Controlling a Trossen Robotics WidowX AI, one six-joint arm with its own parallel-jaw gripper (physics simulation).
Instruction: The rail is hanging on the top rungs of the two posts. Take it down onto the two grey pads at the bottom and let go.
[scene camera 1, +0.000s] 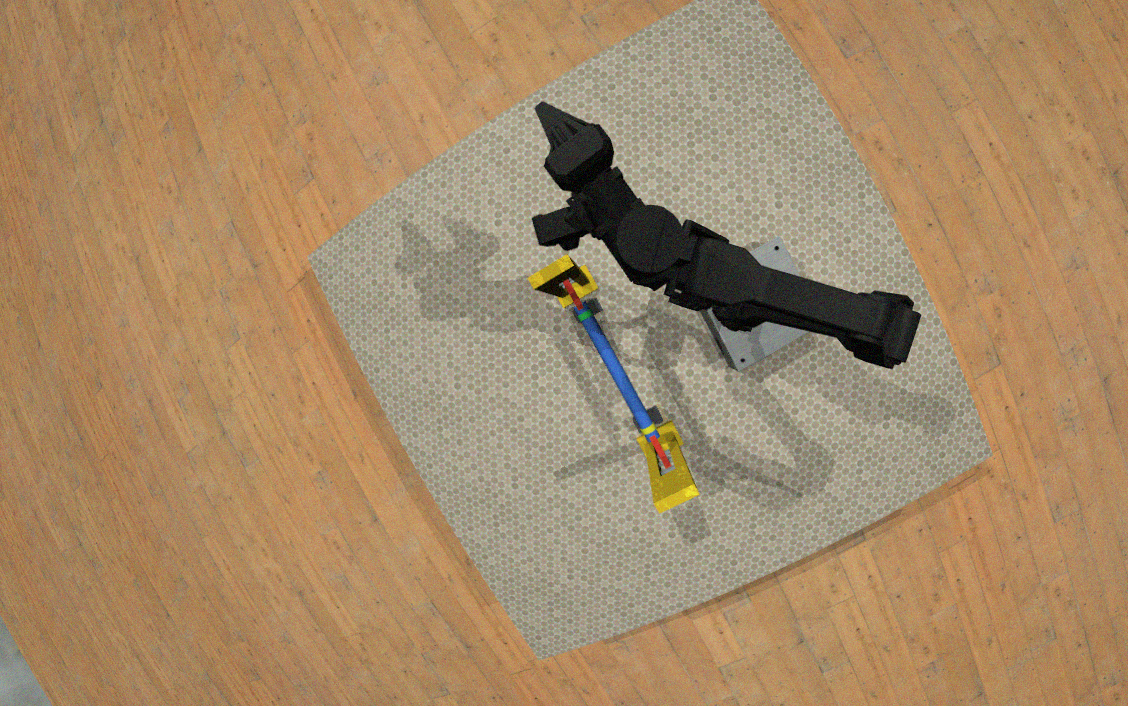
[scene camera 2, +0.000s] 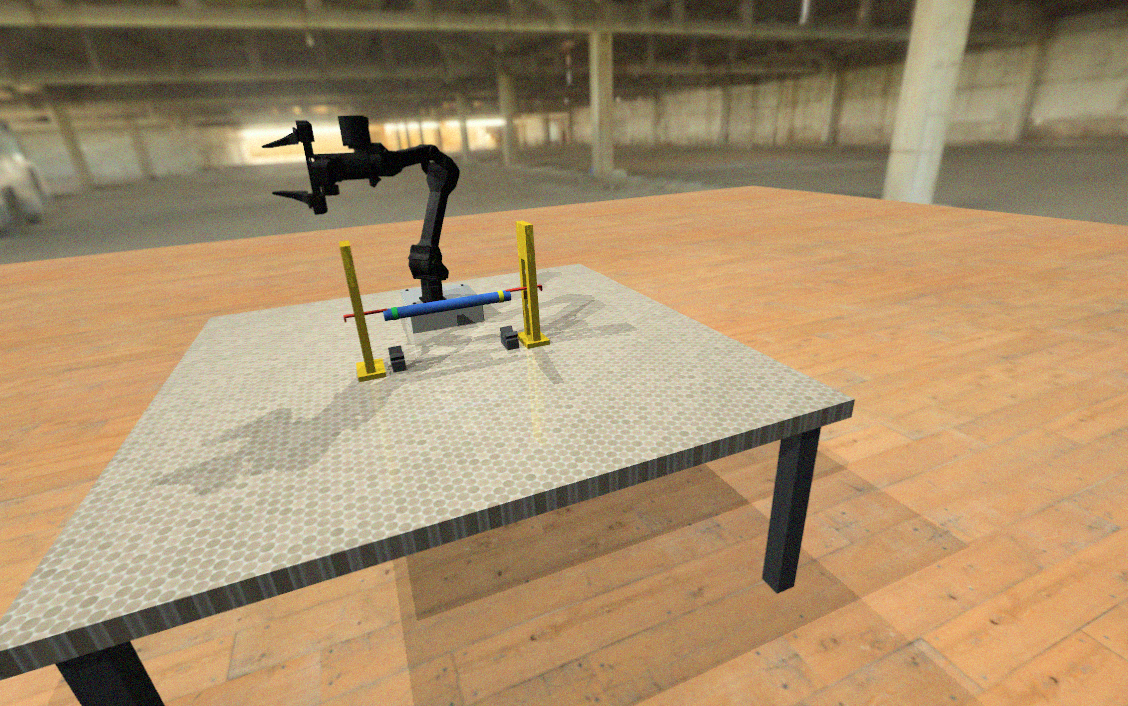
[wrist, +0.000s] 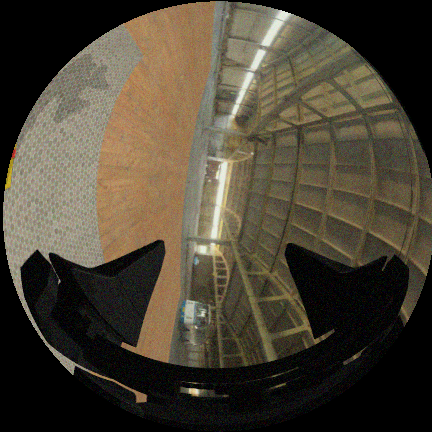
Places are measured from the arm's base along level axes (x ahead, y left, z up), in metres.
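Where they show: gripper, fingertip midpoint: (scene camera 1: 549, 122) (scene camera 2: 267, 170) (wrist: 227, 249); arm's base, origin of the base link: (scene camera 2: 432, 299).
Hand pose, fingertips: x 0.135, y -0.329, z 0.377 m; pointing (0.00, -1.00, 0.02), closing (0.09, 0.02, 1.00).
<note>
Each offset is from my fingertips to the centre of the thing. "*": to the spot under its first point. Level surfaces: height alone.
The blue rail @[dx +0.125, dy +0.312, dz -0.320 m] (scene camera 1: 615, 370) (scene camera 2: 449, 305) has a green band, a yellow band and red end rods. It hangs between the yellow posts, the left one @[* dx +0.143, dy +0.108, dz -0.247 m] (scene camera 2: 353, 291) and the right one @[dx +0.141, dy +0.511, dz -0.301 m] (scene camera 2: 532, 278), roughly halfway up them and above the pads. The dark grey pads, one @[dx +0.114, dy +0.174, dz -0.429 m] (scene camera 2: 397, 358) near the left post and one @[dx +0.136, dy +0.449, dz -0.429 m] (scene camera 2: 509, 337) near the right post, are on the table. My gripper (scene camera 2: 269, 170) (wrist: 227, 249) is open and empty, high above the table, beyond the green-banded end and pointing away from the rail. The rungs are too small to make out.
The arm's grey base plate (scene camera 1: 769, 333) is beside the rail, on the arm's side. The tiled table @[dz -0.451 m] (scene camera 1: 465, 399) (scene camera 2: 465, 441) has edges all round. A yellow post piece (wrist: 9, 175) shows at the wrist view's left rim. The arm's upper parts reach past the green-banded end.
</note>
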